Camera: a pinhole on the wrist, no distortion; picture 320 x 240 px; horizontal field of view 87.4 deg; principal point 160.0 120.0 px. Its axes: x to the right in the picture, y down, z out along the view. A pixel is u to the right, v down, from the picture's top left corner.
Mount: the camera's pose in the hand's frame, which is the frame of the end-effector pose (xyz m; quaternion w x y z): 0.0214 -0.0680 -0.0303 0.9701 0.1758 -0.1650 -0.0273
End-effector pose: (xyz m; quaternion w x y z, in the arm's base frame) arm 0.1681 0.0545 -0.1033 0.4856 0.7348 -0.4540 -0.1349
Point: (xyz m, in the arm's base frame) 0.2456 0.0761 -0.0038
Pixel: behind the camera
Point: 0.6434 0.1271 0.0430
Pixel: behind the camera
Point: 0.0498 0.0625 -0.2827
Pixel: 108.1 157.3
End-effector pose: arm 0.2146 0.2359 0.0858 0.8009 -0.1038 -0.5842 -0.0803
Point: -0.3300 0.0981 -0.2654
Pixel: 58.0 112.7
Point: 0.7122 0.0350 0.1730
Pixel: behind the camera
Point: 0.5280 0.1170 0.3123
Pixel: behind the camera
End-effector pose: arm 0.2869 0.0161 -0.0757 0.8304 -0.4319 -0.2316 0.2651
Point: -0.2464 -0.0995 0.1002
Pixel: 50.1 163.5
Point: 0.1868 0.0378 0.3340
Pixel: 209.0 67.5
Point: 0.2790 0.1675 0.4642
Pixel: 284.5 59.2
